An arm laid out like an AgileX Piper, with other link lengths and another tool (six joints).
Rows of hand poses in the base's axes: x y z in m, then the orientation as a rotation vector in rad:
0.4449, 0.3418, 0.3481, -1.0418, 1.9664, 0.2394
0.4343, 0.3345, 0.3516, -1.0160, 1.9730, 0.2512
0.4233, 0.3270, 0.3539, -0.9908, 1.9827, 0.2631
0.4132, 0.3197, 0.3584, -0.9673, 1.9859, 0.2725
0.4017, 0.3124, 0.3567, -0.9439, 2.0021, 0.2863
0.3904, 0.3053, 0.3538, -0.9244, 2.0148, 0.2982
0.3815, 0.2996, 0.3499, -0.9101, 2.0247, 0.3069
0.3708, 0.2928, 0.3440, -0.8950, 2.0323, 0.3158
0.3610, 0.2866, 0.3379, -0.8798, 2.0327, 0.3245
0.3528, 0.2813, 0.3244, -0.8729, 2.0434, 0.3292
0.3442, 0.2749, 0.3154, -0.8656, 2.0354, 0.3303
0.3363, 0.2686, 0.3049, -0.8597, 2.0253, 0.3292
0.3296, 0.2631, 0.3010, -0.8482, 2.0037, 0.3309
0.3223, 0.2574, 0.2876, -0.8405, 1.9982, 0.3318
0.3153, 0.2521, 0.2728, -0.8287, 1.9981, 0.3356
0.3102, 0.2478, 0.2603, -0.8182, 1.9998, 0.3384
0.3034, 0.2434, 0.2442, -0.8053, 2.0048, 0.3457
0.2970, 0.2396, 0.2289, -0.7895, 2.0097, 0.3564
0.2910, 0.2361, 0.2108, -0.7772, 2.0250, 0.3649
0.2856, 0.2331, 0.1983, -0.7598, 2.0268, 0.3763
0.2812, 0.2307, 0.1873, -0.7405, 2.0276, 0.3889
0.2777, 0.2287, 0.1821, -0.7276, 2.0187, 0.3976
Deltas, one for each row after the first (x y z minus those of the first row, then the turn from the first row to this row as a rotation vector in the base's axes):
-0.0106, -0.0073, 0.0035, 0.0175, 0.0056, -0.0148
-0.0216, -0.0148, 0.0058, 0.0336, 0.0142, -0.0300
-0.0317, -0.0221, 0.0103, 0.0496, 0.0167, -0.0433
-0.0432, -0.0294, 0.0086, 0.0634, 0.0324, -0.0583
-0.0545, -0.0365, 0.0057, 0.0753, 0.0451, -0.0704
-0.0634, -0.0422, 0.0018, 0.0838, 0.0550, -0.0795
-0.0741, -0.0490, -0.0041, 0.0935, 0.0630, -0.0883
-0.0839, -0.0552, -0.0102, 0.1058, 0.0647, -0.0955
-0.0921, -0.0605, -0.0237, 0.1079, 0.0749, -0.1011
-0.1007, -0.0669, -0.0327, 0.1150, 0.0675, -0.1036
-0.1086, -0.0732, -0.0432, 0.1209, 0.0576, -0.1054
-0.1153, -0.0787, -0.0471, 0.1355, 0.0382, -0.1070
-0.1226, -0.0844, -0.0605, 0.1418, 0.0328, -0.1104
-0.1296, -0.0897, -0.0753, 0.1498, 0.0328, -0.1170
-0.1347, -0.0940, -0.0878, 0.1559, 0.0341, -0.1236
-0.1415, -0.0984, -0.1039, 0.1645, 0.0399, -0.1309
-0.1479, -0.1022, -0.1192, 0.1765, 0.0468, -0.1389
-0.1539, -0.1057, -0.1373, 0.1815, 0.0621, -0.1480
-0.1593, -0.1087, -0.1498, 0.1957, 0.0667, -0.1560
-0.1637, -0.1111, -0.1608, 0.2119, 0.0708, -0.1647
-0.1672, -0.1131, -0.1660, 0.2266, 0.0656, -0.1680

